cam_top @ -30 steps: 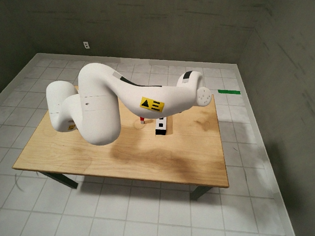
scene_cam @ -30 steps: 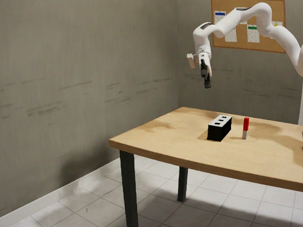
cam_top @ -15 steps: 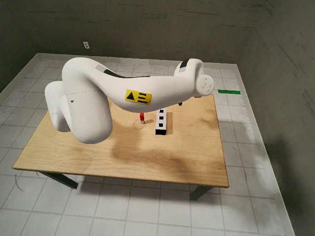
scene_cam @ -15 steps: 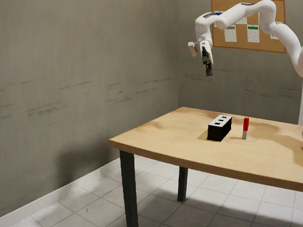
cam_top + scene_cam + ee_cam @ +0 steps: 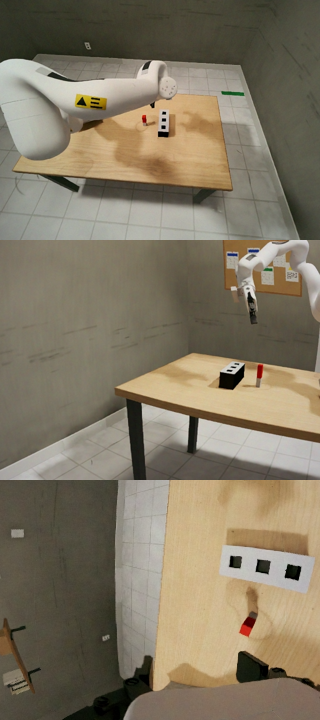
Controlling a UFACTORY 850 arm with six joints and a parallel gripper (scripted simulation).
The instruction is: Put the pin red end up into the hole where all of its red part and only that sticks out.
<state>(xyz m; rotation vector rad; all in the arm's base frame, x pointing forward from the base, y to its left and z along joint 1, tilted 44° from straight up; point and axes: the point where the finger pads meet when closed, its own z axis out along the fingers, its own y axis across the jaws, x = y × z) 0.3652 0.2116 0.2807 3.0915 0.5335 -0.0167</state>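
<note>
Right now my hand is 250 mm above the pin and 50 mm past it. Also, from my hand: black block (290 mm below, 90 mm ahead, 10 mm to the right).
</note>
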